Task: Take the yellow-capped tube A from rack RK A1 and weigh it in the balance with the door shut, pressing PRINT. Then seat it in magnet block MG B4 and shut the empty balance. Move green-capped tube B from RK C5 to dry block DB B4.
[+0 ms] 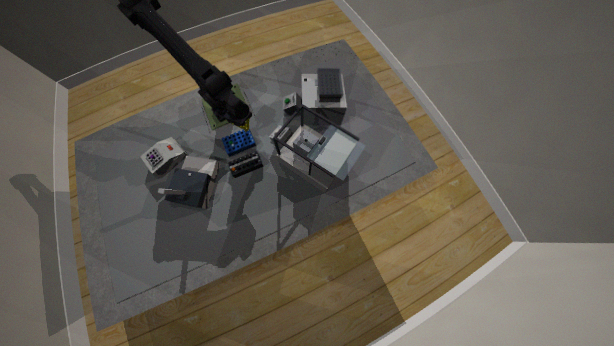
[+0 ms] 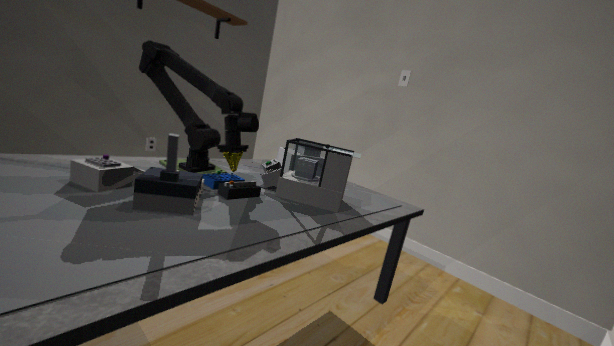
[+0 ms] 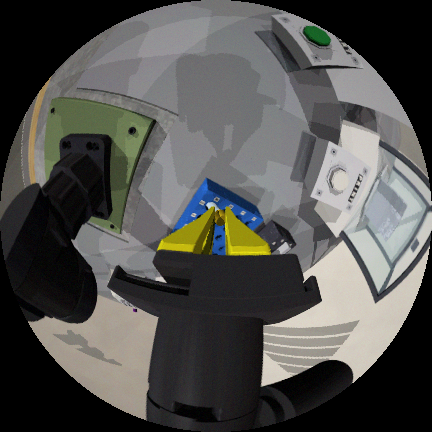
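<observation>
My gripper hangs straight down over the far corner of the blue rack. Its yellow fingers are shut on the yellow-capped tube A, whose cap and white body show between the fingertips. A green-capped tube stands further in on the rack. The black magnet block lies just in front of the rack. The glass-walled balance stands to the right, with its white PRINT button facing the rack.
The dark dry block sits on a white base behind the balance. A green button box stands beside it. A grey keypad box and a dark device with an upright lever stand to the left.
</observation>
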